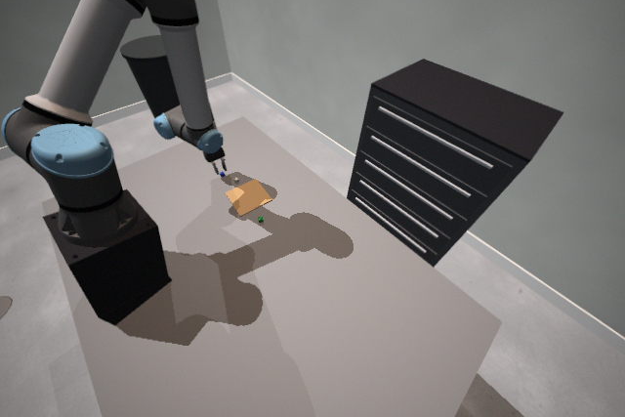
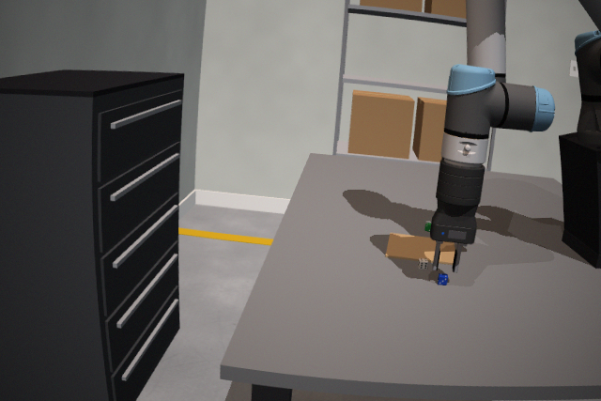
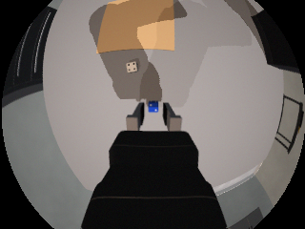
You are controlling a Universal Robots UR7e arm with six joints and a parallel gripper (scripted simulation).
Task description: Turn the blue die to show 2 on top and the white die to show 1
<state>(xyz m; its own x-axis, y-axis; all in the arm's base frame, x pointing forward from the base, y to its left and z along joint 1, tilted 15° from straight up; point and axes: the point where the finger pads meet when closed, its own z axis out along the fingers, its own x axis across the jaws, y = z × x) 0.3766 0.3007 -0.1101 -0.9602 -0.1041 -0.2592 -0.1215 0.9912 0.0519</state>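
My hand is 40 mm above the blue die. Also, from my hand: orange mat: 160 mm to the right, 60 mm ahead, 40 mm below; green die: 300 mm to the right, 50 mm ahead, 40 mm below; white die: 60 mm to the right, 40 mm below, 40 mm ahead.
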